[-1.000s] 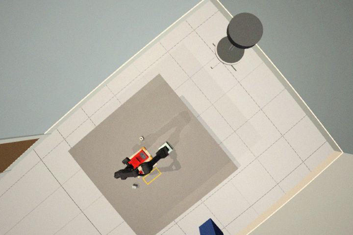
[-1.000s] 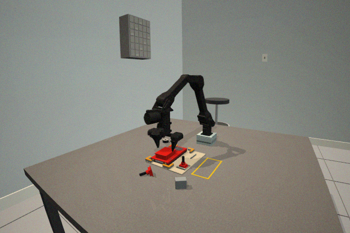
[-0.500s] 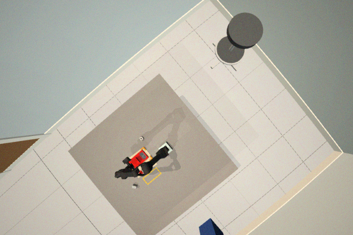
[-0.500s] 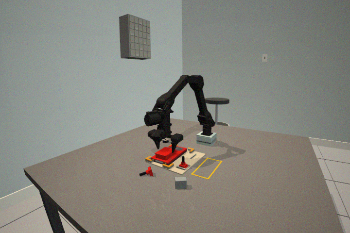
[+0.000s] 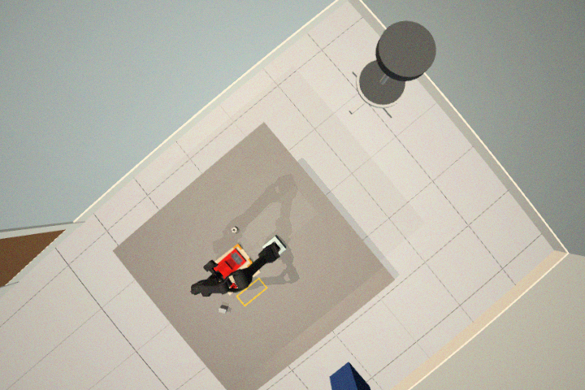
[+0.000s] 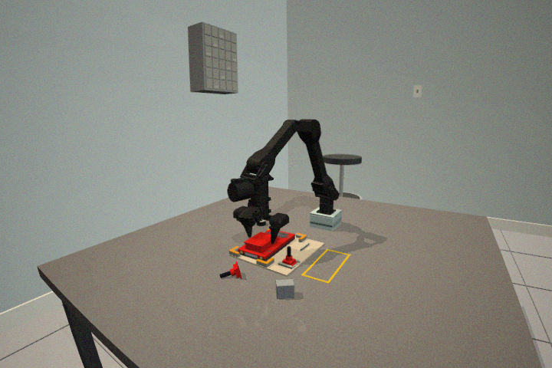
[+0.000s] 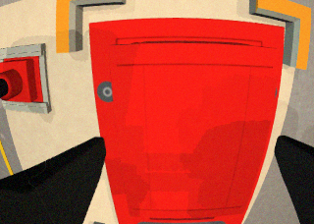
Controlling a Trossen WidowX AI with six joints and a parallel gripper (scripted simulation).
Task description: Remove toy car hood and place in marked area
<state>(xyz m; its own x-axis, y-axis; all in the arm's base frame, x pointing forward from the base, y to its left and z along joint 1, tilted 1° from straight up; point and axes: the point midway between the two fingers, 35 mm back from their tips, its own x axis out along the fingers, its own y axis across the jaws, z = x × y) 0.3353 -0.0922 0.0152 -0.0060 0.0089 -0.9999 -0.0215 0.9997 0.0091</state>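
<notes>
Now: gripper tip right at the red hood. From my gripper tip the other things lie so: black ring 21 cm behind, 15 cm to the right, 3 cm below.
</notes>
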